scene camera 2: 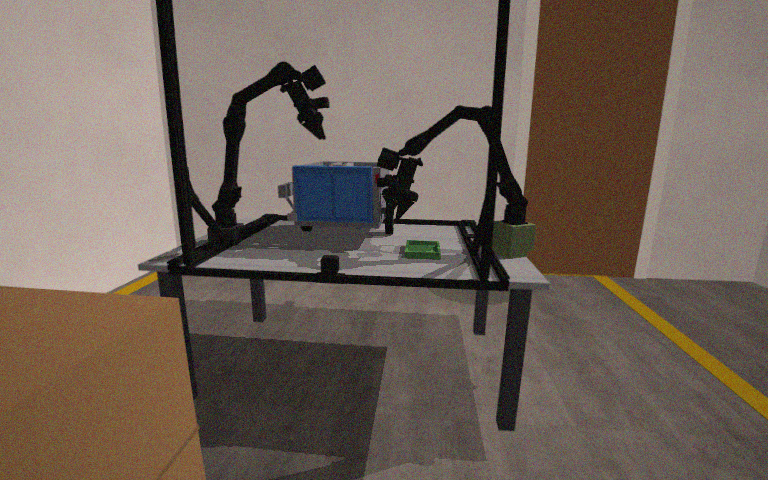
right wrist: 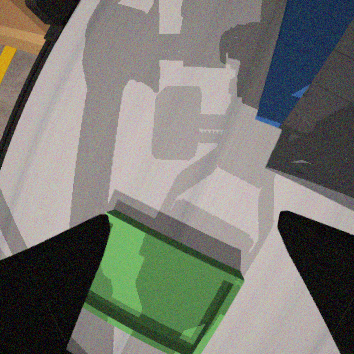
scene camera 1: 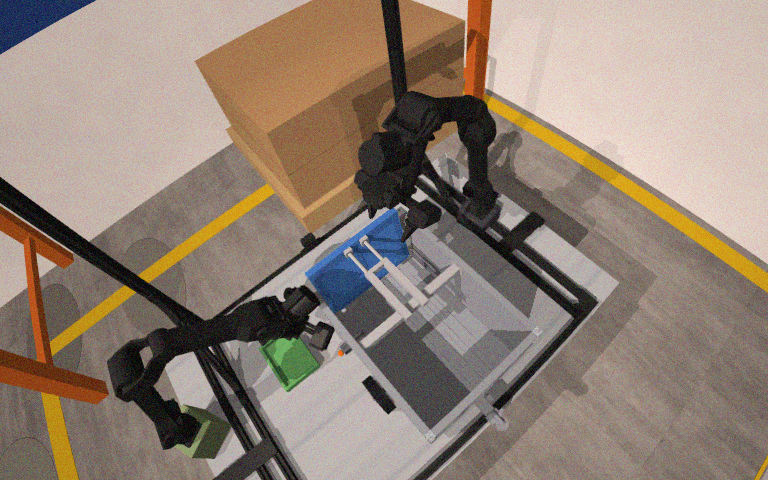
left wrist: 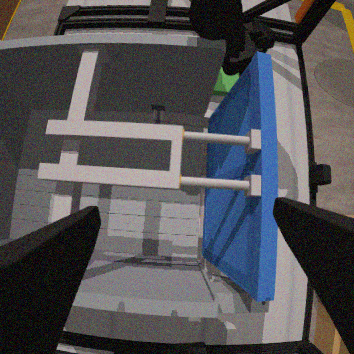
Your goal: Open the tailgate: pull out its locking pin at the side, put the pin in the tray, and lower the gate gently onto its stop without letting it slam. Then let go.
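Places are measured from the left arm's base along level axes (x ahead, y left, z up), in centimetres.
Where they show: left gripper, fingertip midpoint: (scene camera 2: 322, 139) (scene camera 1: 386, 229) (left wrist: 187, 210); right gripper, fingertip midpoint: (scene camera 2: 391, 218) (right wrist: 194, 221) (scene camera 1: 308, 323) (left wrist: 221, 86); left arm's base, origin of the base link: (scene camera 2: 225, 225) (scene camera 1: 479, 208); right arm's base, origin of the base link: (scene camera 2: 514, 222) (scene camera 1: 186, 430).
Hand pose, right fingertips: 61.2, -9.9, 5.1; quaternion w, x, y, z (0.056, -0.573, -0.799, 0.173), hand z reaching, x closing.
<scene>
Things, the pixels of their top centre, and the offset from my right fingertips, as dx, dy, dz. "pt": a spot on its surface instead.
- small orange-tipped piece, surface spot: (scene camera 1: 340, 352) pt -0.6, +12.6, +1.1
- green tray, middle of its top: (right wrist: 149, 293) (left wrist: 214, 71) (scene camera 1: 287, 356) (scene camera 2: 422, 246) +10.8, -1.5, -9.2
- white frame, surface spot: (left wrist: 112, 175) pt -20.9, +16.3, +17.4
- black block, surface spot: (scene camera 1: 378, 394) pt +0.0, +26.2, -1.1
The blue tailgate (scene camera 1: 327, 281) (scene camera 2: 334, 195) (left wrist: 270, 170) (right wrist: 295, 45) stands upright at the end of the grey bed. A small orange-tipped piece (scene camera 1: 340, 352), perhaps the locking pin, shows at the bed's side in scene camera 1; its detail is unclear. The green tray (scene camera 1: 291, 362) (scene camera 2: 421, 250) (left wrist: 226, 85) (right wrist: 180, 280) is empty where its inside shows. My left gripper (scene camera 1: 387, 225) (scene camera 2: 323, 137) (left wrist: 187, 210) is open and empty, high above the tailgate end. My right gripper (scene camera 2: 394, 213) (right wrist: 194, 221) is open and empty, low between tray and bed side.
Pale rods (left wrist: 217, 183) run from a white frame (left wrist: 112, 175) to the gate's inner face. A black block (scene camera 1: 378, 394) lies beside the bed. A large cardboard box (scene camera 1: 317, 113) (scene camera 2: 90, 384) stands past the table edge. Black frame rails (scene camera 2: 334, 277) border the table.
</scene>
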